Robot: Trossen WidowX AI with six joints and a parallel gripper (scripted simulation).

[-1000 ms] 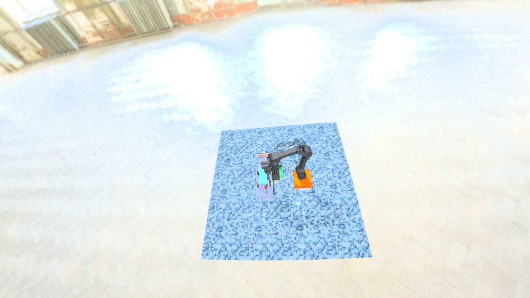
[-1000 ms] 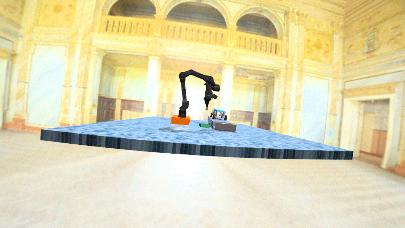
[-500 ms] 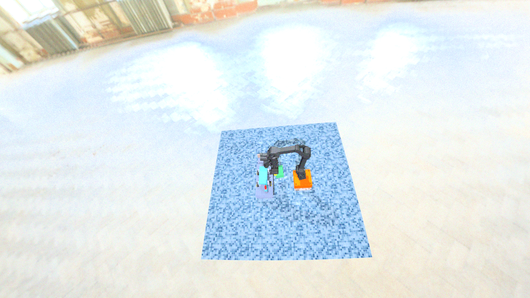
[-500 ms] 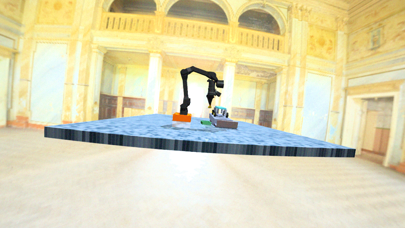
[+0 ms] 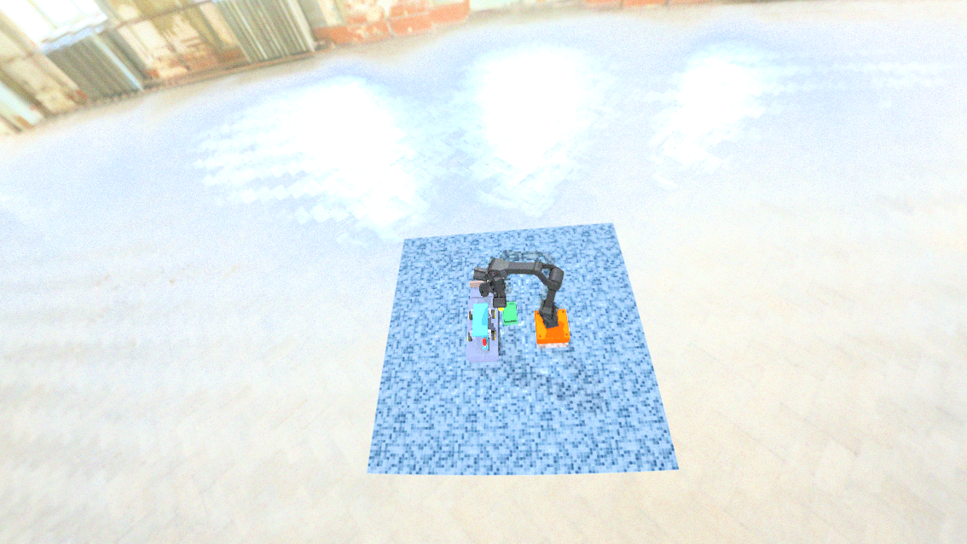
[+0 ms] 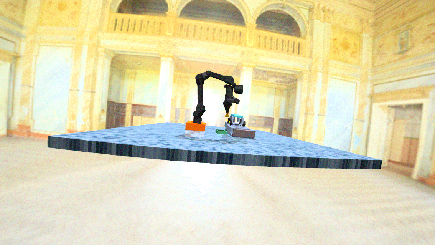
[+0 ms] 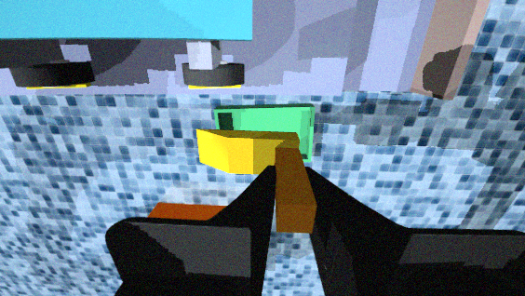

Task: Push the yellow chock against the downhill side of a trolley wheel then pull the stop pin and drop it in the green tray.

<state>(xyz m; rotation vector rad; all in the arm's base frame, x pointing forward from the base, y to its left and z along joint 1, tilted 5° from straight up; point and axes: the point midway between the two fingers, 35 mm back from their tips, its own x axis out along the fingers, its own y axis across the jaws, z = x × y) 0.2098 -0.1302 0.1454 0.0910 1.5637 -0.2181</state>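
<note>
The red-headed stop pin lies 12 cm ahead of my gripper tip, 21 cm to the left of it and 3 cm below it. Round my gripper tip: green tray: 3 cm behind, 2 cm to the left, 16 cm below; trolley: 12 cm ahead, 9 cm to the left, 5 cm below; yellow chock: 1 cm ahead, 2 cm to the left, 1 cm below.
</note>
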